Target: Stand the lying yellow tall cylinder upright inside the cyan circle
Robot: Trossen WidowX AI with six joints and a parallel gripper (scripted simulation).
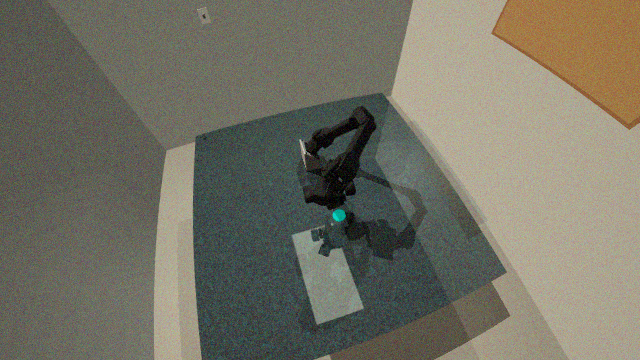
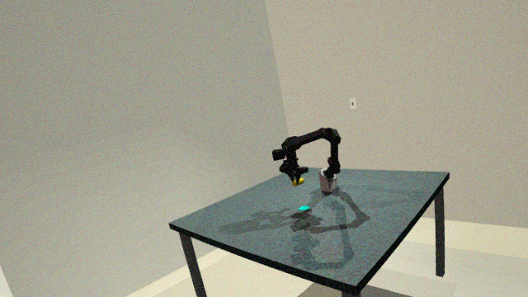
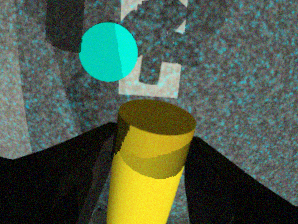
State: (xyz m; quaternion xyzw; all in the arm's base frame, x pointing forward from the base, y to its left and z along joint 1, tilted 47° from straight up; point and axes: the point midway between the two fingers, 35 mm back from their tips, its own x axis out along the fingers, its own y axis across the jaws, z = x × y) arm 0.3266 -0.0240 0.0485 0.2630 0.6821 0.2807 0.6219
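Right now the cyan circle is 14 cm below my gripper tip, 5 cm to the left of it and 1 cm ahead of it. From my gripper tip the other things lie so: yellow tall cylinder (2 cm behind).
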